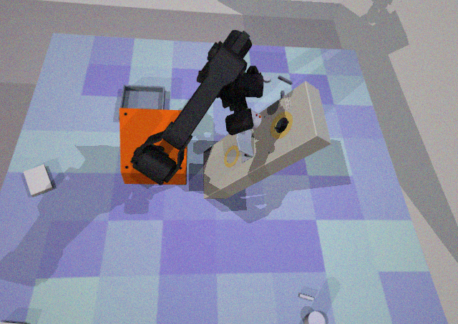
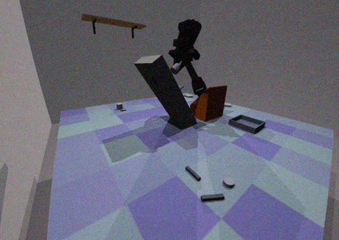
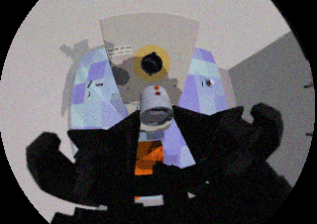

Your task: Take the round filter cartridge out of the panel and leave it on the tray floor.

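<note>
Right now my gripper tip is 35 cm past the tray, 26 cm to the right of it and 30 cm above it. Also, from my gripper tip: filter cartridge (right at my gripper tip); grey bracket (1 cm ahead, 13 cm below).
</note>
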